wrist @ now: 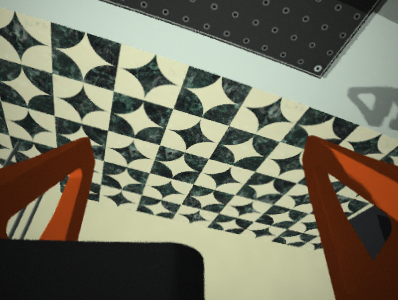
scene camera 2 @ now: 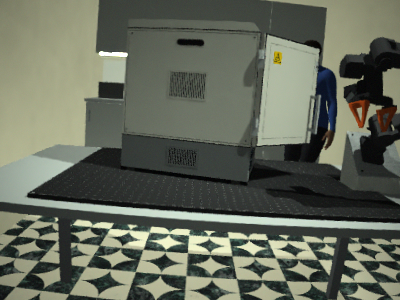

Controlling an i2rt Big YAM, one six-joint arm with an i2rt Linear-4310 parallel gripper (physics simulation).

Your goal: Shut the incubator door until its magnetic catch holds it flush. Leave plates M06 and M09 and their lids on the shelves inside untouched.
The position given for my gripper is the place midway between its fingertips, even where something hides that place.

Labels:
my gripper: wrist 198,148; scene camera 2 372,130

